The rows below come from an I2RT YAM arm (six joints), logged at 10 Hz.
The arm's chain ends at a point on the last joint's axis. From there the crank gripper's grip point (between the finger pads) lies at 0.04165 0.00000 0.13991 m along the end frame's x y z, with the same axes.
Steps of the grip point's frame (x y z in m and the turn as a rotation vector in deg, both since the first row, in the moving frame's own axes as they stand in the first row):
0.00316 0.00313 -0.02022 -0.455 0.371 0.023
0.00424 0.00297 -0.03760 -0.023 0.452 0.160
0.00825 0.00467 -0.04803 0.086 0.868 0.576
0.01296 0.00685 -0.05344 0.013 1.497 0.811
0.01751 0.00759 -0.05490 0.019 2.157 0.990
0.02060 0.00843 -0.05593 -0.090 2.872 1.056
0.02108 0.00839 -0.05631 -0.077 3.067 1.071
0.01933 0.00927 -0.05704 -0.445 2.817 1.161
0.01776 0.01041 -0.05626 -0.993 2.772 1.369
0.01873 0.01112 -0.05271 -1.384 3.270 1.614
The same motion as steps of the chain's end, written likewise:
0.00226 0.00200 -0.01994 -0.455 0.371 0.023
0.00314 0.00280 -0.03727 -0.023 0.452 0.160
0.00614 0.00445 -0.04738 0.086 0.868 0.576
0.00932 0.00627 -0.05230 0.013 1.497 0.811
0.01228 0.00687 -0.05323 0.019 2.157 0.990
0.01365 0.00738 -0.05367 -0.090 2.872 1.056
0.01366 0.00736 -0.05388 -0.077 3.067 1.071
0.01252 0.00728 -0.05482 -0.445 2.817 1.161
0.01108 0.00693 -0.05405 -0.993 2.772 1.369
0.01088 0.00649 -0.05005 -1.384 3.270 1.614

